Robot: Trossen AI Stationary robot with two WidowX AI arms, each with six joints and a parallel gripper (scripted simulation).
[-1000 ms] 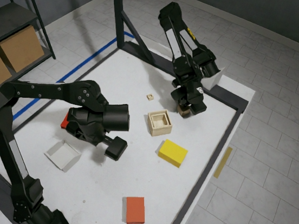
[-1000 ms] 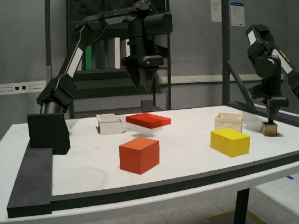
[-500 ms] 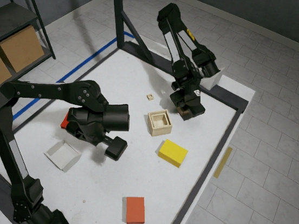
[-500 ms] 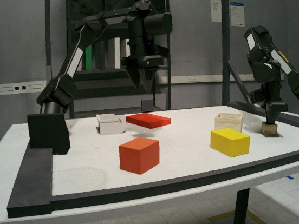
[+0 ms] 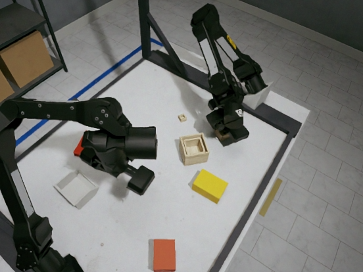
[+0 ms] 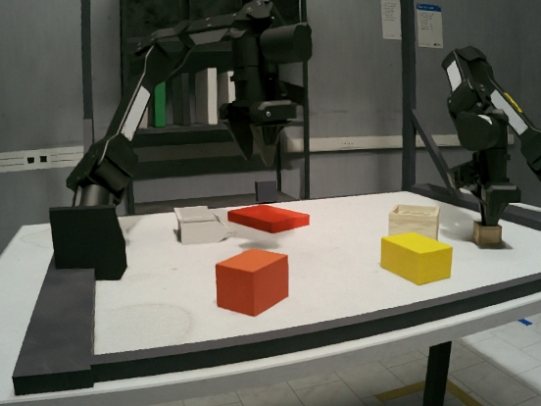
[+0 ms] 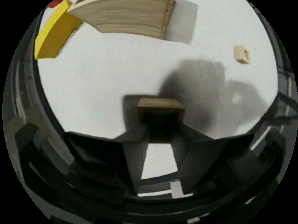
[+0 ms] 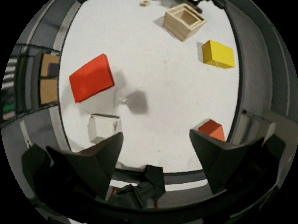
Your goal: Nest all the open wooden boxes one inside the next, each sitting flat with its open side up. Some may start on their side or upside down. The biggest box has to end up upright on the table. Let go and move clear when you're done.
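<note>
My left gripper is now 140 mm to the left of the medium wooden box, 30 mm above it and 20 mm past it. Also, from my left hand: biggest wooden box 140 mm to the right, 40 mm below, 20 mm behind; small wooden box 40 mm below; tiny wooden box 160 mm behind, 50 mm to the right, 50 mm below.
</note>
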